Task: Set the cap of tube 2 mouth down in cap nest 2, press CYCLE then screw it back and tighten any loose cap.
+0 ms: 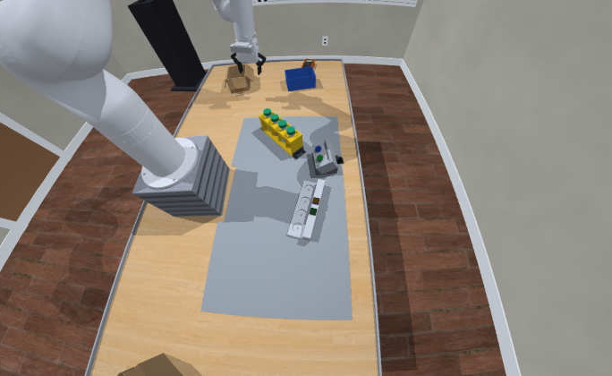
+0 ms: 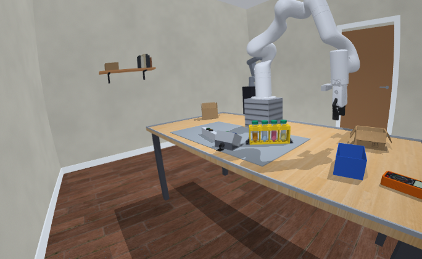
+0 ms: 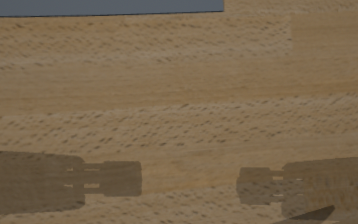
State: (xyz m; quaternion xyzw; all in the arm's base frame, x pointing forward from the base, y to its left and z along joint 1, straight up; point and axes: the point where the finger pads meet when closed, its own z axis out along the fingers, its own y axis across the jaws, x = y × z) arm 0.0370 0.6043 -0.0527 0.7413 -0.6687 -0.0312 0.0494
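Now: the green cap 20 cm ahead of my hand, 27 cm to the right of it and 4 cm below it. Also, from my hand: orange multimeter: 22 cm ahead, 36 cm to the left, 15 cm below; then blue bin: 21 cm ahead, 16 cm to the left, 14 cm below; then blue key: 40 cm ahead, 36 cm to the right, 9 cm below.
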